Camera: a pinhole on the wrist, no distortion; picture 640 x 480 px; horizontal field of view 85.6 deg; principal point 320.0 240.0 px. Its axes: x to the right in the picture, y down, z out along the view. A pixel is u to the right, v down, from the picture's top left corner.
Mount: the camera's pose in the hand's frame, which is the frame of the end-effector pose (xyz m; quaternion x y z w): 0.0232 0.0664 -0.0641 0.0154 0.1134 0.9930 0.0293
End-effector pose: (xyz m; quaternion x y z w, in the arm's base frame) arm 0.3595 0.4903 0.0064 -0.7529 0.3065 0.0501 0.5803
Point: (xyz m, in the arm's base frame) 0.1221 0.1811 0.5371
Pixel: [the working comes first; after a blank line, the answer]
In the camera's frame: 0.2859 0.2531 -0.5307

behind the camera
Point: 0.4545 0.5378 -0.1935
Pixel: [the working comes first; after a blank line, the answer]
In the camera's frame: -0.1126 -0.0067 0.2076

133 229
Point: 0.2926 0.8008 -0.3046
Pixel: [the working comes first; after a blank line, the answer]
In the camera's frame: 0.0900 -0.0822 0.4545

388 177
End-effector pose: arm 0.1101 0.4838 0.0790 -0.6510 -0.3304 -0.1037 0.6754
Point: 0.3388 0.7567 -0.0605
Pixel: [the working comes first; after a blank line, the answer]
In the camera's frame: -0.1290 -0.1562 0.3073

175 64
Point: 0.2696 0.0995 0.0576
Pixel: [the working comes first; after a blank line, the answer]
In the camera's frame: 0.0170 -0.0693 -0.3422

behind the camera
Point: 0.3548 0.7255 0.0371
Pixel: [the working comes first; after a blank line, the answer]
In the camera's frame: -0.1943 -0.0966 0.2529

55 108
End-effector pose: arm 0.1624 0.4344 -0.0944 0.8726 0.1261 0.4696 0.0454
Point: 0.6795 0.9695 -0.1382
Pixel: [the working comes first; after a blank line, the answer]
In the camera's frame: -0.3717 0.5880 0.4262

outside the picture
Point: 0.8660 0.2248 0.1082
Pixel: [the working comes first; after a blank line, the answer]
In the camera's frame: -0.4242 -0.1978 0.5988

75 126
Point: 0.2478 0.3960 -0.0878
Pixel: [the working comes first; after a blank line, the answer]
In the camera's frame: -0.0147 0.0410 0.1242

279 354
